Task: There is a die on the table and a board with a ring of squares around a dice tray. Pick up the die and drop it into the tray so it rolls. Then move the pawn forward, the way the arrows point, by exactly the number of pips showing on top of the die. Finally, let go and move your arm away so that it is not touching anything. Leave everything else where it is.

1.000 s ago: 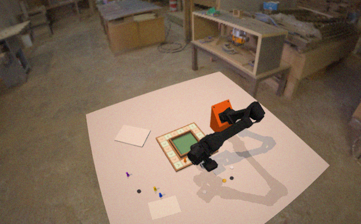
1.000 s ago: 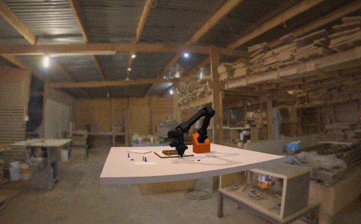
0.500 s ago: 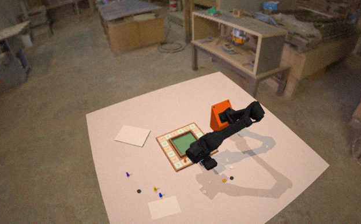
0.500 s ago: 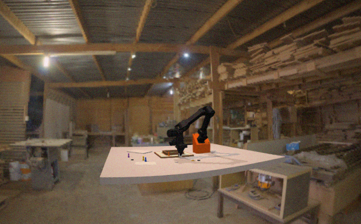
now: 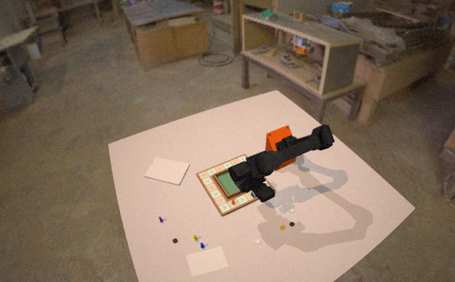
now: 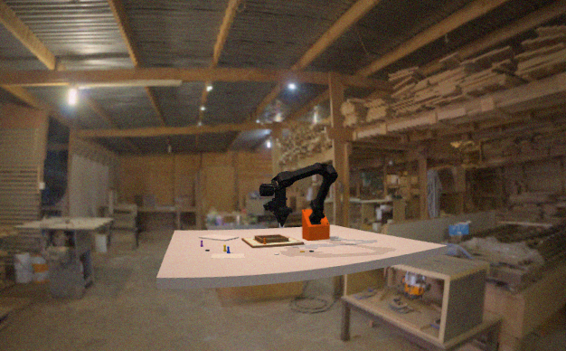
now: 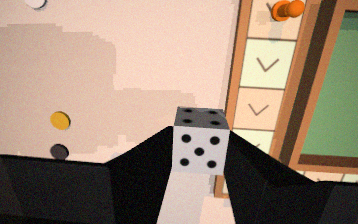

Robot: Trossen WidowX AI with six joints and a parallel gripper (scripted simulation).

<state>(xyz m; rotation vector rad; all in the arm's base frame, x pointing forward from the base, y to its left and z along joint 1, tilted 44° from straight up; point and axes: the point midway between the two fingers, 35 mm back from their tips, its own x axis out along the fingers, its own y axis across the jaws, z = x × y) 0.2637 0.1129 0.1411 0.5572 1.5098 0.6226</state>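
Right now my gripper tip is 70 mm short of the orange pawn, 60 mm to the left of it and 80 mm above it. Also, from my gripper tip: white die: right at my gripper tip; then green dice tray: 10 mm ahead, 180 mm to the right, 100 mm below; then blue pawn: 280 mm ahead, 70 mm to the left, 100 mm below.
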